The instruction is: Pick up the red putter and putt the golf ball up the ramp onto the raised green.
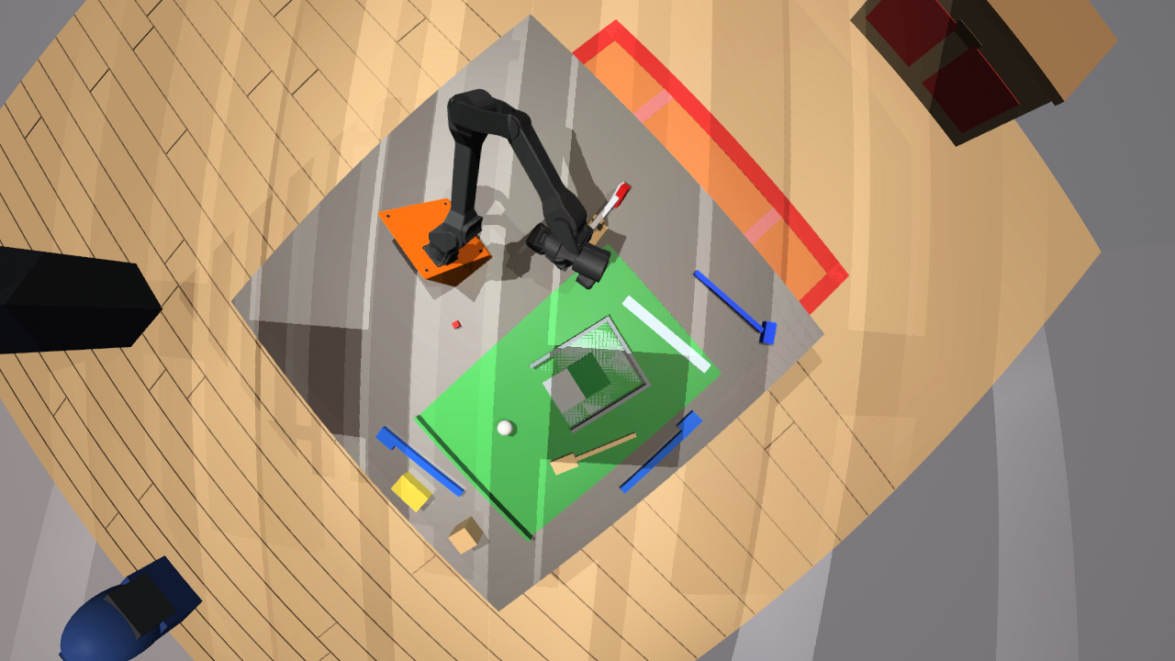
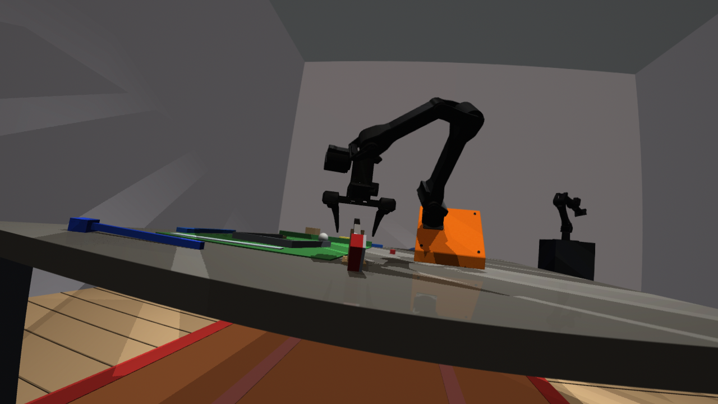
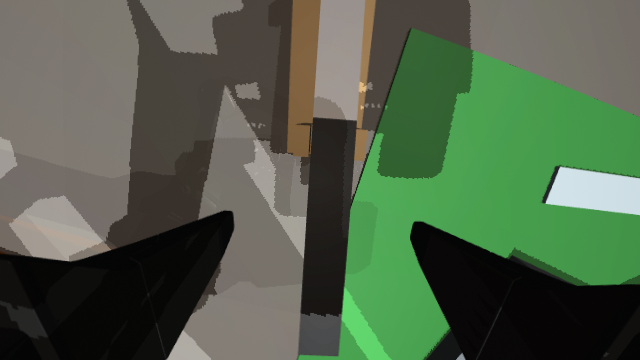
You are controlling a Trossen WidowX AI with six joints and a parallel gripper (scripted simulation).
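Now: the wooden stand 20 mm behind my gripper tip, 80 mm to the left of it and 30 mm below it. From my gripper tip the other things lie so: white golf ball: 230 mm ahead, 420 mm to the right, 40 mm below; red putter: 30 mm behind, 110 mm to the left; small red cube: 70 mm behind, 340 mm to the right, 50 mm below.
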